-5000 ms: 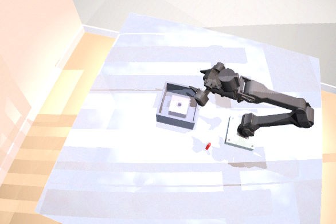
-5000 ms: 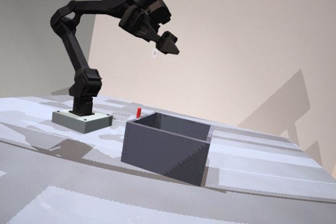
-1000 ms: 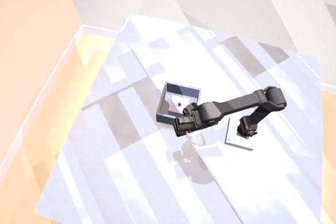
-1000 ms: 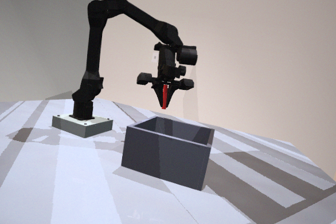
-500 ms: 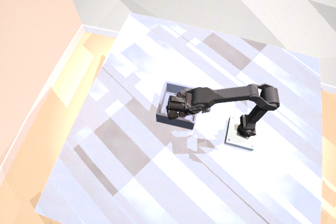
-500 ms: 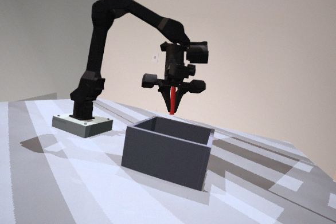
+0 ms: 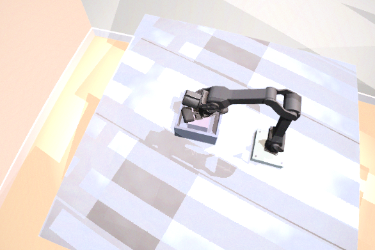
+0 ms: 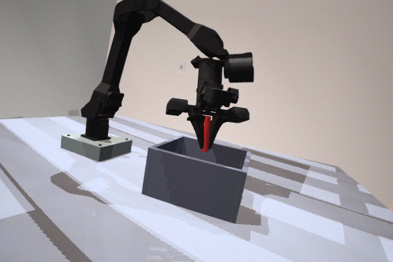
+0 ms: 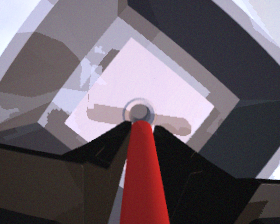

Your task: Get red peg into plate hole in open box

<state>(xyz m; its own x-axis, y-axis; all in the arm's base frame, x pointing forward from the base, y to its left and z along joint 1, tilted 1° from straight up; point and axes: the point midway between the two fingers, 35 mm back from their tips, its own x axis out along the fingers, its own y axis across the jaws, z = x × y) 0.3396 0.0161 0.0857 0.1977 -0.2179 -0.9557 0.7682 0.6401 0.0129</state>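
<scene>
My gripper tip is now 3 cm below the red peg, 1 cm to the right of it and 1 cm past it. Round my gripper tip: grey box 7 cm below; then pale plate 5 cm below.
</scene>
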